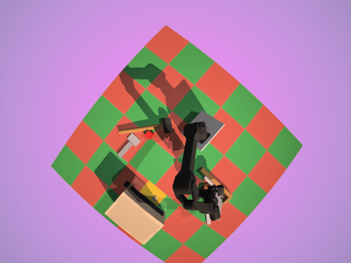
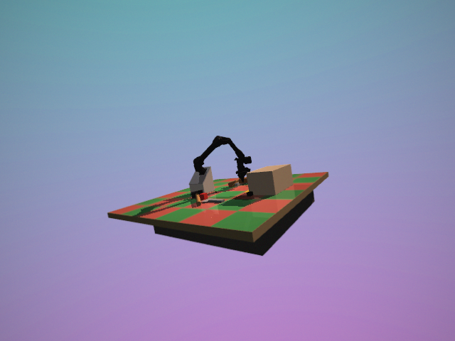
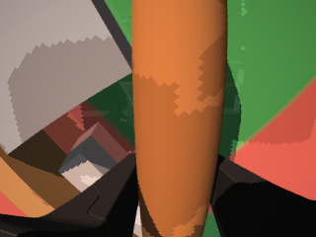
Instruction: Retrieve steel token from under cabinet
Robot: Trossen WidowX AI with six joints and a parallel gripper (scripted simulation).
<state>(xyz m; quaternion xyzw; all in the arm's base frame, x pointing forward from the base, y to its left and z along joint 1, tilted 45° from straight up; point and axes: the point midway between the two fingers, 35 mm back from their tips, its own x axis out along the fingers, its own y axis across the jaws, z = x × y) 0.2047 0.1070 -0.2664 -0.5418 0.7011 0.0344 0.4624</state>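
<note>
My gripper tip is now 40 mm past the pale bar, 10 mm to the left of it and 10 mm above it. The rest, counted from my gripper tip: grey block 20 mm behind, 80 mm to the left; grey bar 50 mm ahead, 180 mm to the left, 10 mm below; grey token 280 mm ahead, 170 mm to the right, 20 mm below.
</note>
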